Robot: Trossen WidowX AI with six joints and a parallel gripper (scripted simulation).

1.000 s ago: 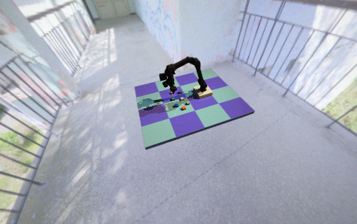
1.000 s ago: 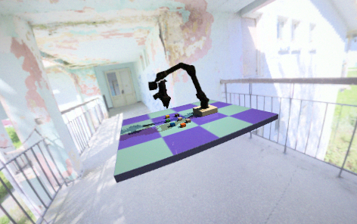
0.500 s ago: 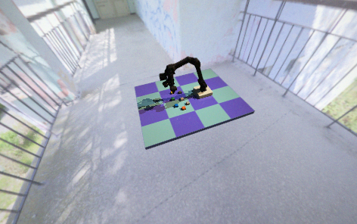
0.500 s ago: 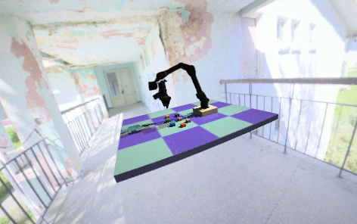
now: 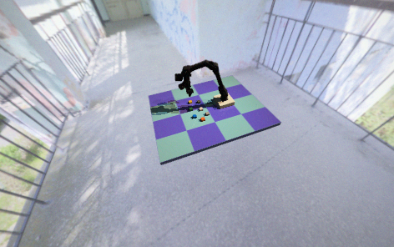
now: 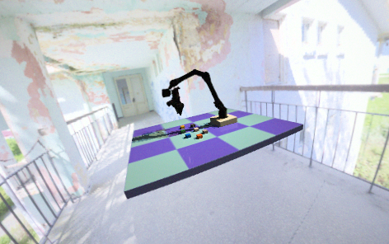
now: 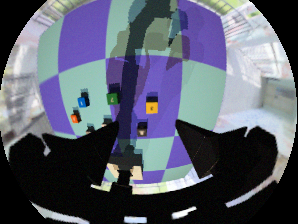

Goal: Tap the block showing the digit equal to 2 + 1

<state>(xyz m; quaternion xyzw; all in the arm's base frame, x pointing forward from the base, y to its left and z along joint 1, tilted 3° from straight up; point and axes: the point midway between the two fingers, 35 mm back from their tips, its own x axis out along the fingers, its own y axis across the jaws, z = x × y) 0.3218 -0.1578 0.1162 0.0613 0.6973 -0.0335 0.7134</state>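
Now: the green block 110 mm below my gripper tip, 90 mm to the left of it and 30 mm ahead of it. From my gripper tip the other things lie so: blue block 200 mm to the left, 110 mm below, 40 mm ahead; then red-orange block 270 mm to the left, 110 mm below, 10 mm behind.
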